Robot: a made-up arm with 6 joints. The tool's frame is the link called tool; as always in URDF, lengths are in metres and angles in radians. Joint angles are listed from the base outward.
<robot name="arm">
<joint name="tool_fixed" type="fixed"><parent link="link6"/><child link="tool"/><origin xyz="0.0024 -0.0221 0.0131" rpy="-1.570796 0 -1.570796"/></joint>
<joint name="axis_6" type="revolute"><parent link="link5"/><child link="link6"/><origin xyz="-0.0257 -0.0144 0.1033" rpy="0 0 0"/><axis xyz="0 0 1"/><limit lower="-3.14" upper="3.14"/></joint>
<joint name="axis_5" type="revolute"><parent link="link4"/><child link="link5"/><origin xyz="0.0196 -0.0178 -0.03" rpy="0 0 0"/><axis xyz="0 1 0"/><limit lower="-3.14" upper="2.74"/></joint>
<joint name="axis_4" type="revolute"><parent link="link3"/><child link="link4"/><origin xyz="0.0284 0.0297 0.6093" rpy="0 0 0"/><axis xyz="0 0 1"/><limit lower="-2.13" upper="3.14"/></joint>
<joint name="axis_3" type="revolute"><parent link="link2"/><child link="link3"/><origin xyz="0.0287 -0.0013 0.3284" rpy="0 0 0"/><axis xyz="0 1 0"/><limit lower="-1.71" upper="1.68"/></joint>
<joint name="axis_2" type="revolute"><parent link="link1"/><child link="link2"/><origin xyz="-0.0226 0.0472 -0.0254" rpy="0 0 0"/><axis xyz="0 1 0"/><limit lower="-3.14" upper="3.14"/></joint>
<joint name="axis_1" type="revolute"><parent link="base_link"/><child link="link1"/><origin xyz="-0.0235 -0.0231 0.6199" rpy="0 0 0"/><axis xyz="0 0 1"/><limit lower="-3.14" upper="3.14"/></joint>
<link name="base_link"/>
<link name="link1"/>
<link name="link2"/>
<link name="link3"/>
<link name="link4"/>
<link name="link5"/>
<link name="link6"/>
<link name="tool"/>
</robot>
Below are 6 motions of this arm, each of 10 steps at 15 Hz.
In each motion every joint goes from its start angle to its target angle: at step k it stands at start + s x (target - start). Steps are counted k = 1, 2, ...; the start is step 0. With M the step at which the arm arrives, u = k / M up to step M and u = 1 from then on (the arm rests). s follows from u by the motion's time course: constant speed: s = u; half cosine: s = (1 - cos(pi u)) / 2; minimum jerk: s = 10 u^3 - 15 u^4 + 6 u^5.
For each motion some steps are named. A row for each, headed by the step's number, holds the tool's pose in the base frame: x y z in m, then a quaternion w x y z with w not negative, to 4 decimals.
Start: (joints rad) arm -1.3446 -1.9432 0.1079 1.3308 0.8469 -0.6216
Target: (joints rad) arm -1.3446 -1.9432 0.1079 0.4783 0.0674 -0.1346
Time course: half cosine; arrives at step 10
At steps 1, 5, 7, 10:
1: -0.1169 1.0081 0.4184 0.2660 0.2792 -0.0843 0.9188
5: -0.1822 1.0052 0.4129 0.0588 0.2382 -0.0293 0.9690
7: -0.2128 0.9939 0.3921 0.0350 -0.1941 -0.0485 -0.9791
10: -0.2265 0.9832 0.3721 0.0782 -0.1559 -0.1163 -0.9778

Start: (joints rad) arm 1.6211 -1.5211 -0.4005 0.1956 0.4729 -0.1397
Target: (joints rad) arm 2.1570 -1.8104 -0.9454 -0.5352 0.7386 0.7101
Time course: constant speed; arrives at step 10
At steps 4, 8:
4: 0.2074 -0.9361 0.2371 0.9846 0.0627 -0.0531 0.1544
8: 0.3382 -0.7145 0.0327 0.9159 0.2219 -0.0852 0.3233

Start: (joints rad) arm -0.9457 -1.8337 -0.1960 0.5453 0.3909 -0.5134
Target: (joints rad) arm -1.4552 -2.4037 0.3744 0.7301 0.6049 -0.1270
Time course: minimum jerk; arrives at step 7
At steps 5, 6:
5: -0.1310 0.9247 0.1832 0.0827 0.2154 -0.0181 0.9728
6: -0.0660 0.9154 0.1691 0.1223 0.2453 -0.0382 0.9609

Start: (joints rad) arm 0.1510 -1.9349 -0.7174 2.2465 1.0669 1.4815
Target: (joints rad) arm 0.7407 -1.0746 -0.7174 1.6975 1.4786 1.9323
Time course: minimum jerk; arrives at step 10
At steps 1, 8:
1: -0.6709 0.0667 -0.0646 0.3568 0.8033 0.1174 0.4622
8: -0.8388 -0.4402 0.6304 0.0996 0.9222 0.3737 -0.0023

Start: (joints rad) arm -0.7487 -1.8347 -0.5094 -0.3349 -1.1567 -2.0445
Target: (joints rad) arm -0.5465 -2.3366 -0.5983 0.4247 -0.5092 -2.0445
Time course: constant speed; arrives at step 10
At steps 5, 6, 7, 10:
5: -0.4439 0.3538 -0.1214 0.7638 0.6233 -0.1663 0.0204
6: -0.4283 0.3199 -0.1538 0.7722 0.6113 -0.1731 -0.0038
7: -0.4100 0.2868 -0.1842 0.7776 0.6008 -0.1831 -0.0281
10: -0.3392 0.1941 -0.2634 0.7742 0.5814 -0.2298 -0.0990

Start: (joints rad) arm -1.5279 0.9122 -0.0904 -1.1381 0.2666 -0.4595
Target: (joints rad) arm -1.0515 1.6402 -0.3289 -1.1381 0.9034 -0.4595
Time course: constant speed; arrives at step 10
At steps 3, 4, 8, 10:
3: 0.1513 -0.8662 1.1062 0.6415 -0.2118 -0.7351 0.0570
4: 0.1907 -0.8843 1.0513 0.6440 -0.1865 -0.7415 0.0254
8: 0.3536 -0.8994 0.8189 0.6659 -0.0893 -0.7341 -0.0984
10: 0.4292 -0.8730 0.6994 0.6836 -0.0464 -0.7113 -0.1567

